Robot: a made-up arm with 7 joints.
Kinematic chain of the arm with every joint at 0, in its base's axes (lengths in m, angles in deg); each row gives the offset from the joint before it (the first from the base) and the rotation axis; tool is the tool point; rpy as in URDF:
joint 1: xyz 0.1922 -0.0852 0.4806 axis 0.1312 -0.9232 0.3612
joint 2: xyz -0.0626 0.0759 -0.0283 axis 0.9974 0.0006 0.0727
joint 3: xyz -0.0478 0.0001 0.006 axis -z
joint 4: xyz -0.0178 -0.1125 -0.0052 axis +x
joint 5: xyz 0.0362 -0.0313 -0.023 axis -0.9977 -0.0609 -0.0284
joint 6: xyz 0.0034 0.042 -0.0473 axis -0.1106 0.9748 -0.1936
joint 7: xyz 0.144 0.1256 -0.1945 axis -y
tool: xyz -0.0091 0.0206 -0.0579 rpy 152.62 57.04 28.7
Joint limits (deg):
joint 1: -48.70..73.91
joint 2: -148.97..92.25
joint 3: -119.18..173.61
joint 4: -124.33..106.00
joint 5: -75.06..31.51
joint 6: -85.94..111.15
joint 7: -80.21..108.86
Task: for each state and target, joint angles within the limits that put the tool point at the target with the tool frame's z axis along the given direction. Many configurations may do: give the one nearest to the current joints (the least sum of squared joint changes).
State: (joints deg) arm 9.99 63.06 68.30 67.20 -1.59 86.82 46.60
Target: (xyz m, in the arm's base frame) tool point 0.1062 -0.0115 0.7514 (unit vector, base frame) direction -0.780 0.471 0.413
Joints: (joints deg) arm -10.04 92.25 62.57 53.71 -7.72 111.15 62.87
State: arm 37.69 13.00 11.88 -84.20 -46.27 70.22 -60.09
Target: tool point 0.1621 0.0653 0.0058 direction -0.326 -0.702 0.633
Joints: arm 55.53 63.83 29.75 -84.20 -18.86 65.33 -68.67
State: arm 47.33 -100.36 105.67 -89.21 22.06 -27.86 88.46
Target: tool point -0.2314 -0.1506 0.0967 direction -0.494 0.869 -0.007
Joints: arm 51.79 -122.66 113.16 -86.65 27.44 -19.82 95.81
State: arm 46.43 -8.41 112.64 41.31 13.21 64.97 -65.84
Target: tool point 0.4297 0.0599 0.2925 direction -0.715 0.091 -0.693
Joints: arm 67.20 -18.38 70.61 31.05 19.29 44.13 -44.75
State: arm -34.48 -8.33 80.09 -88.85 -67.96 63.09 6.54
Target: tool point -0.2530 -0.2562 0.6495 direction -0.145 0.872 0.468
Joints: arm -26.07 -25.85 38.26 -115.23 -30.40 45.71 -8.10
